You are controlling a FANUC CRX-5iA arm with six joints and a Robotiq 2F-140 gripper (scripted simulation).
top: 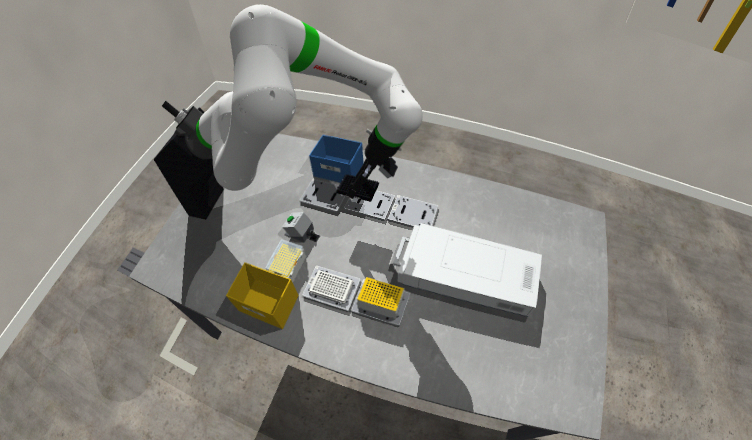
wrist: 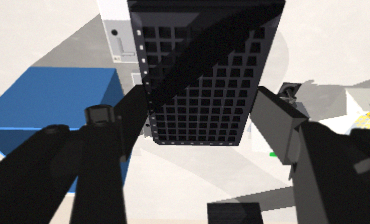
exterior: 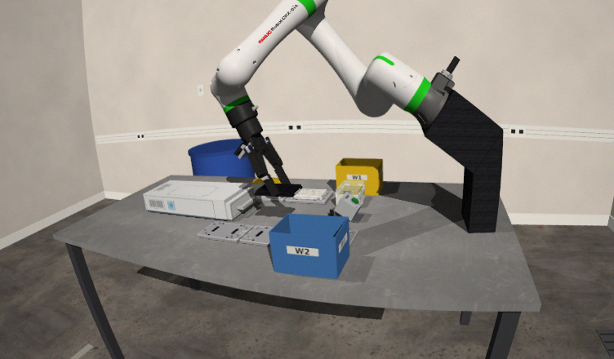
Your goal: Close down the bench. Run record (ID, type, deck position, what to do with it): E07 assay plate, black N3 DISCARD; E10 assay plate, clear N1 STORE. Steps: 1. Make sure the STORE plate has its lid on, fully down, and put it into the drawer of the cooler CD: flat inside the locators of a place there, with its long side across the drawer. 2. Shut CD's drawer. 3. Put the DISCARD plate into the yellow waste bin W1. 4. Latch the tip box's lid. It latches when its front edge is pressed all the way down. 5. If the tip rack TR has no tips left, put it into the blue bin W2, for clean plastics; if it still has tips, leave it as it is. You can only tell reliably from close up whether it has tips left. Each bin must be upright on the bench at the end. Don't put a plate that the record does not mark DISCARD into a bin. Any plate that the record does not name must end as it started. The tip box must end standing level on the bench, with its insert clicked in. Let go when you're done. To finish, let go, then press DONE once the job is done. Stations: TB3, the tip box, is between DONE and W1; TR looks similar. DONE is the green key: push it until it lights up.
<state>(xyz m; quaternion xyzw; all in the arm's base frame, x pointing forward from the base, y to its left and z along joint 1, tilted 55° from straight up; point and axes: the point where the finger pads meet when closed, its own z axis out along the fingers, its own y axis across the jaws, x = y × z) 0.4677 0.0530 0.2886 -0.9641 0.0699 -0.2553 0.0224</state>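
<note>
My gripper is now 26 cm past the yellow bin W1, 41 cm to the left of it and 13 cm above it. From my hand the other things lie so: green DONE key: 24 cm behind, 10 cm to the right, 10 cm below; black assay plate: 2 cm below; blue bin W2: 12 cm behind, 22 cm to the left, 13 cm below.
</note>
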